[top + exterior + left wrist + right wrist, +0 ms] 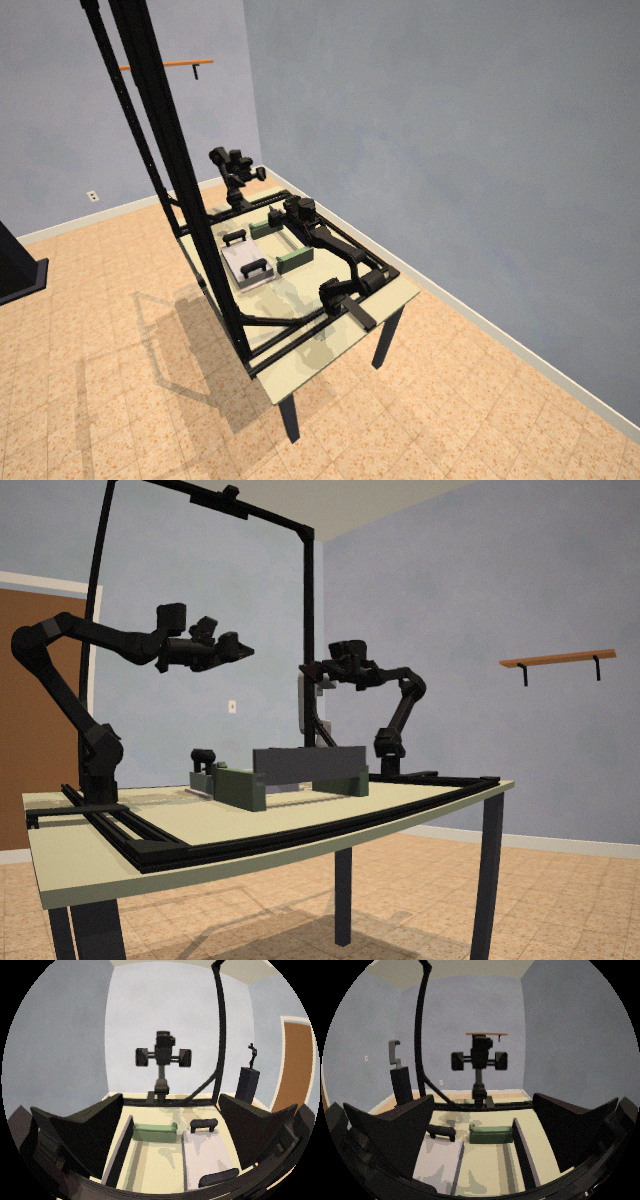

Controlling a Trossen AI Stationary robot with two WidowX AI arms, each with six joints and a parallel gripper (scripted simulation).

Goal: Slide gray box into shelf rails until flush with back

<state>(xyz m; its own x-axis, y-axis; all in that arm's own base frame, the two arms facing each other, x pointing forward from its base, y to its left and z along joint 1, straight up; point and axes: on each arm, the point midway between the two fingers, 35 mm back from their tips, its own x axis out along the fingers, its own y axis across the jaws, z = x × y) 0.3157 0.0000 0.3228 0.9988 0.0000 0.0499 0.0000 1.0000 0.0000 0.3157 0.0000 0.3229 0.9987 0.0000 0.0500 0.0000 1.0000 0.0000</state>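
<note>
Now: the gray box 290 mm below my right hand, 160 mm behind it and 130 mm to the left of it. The rest, counted from my right hand: gray back plate 250 mm below, 140 mm to the left, 130 mm ahead.
Right now the gray box is 160 mm behind my left hand, 150 mm to the right of it and 290 mm below it. Also, from my left hand: gray back plate: 130 mm ahead, 140 mm to the right, 250 mm below.
</note>
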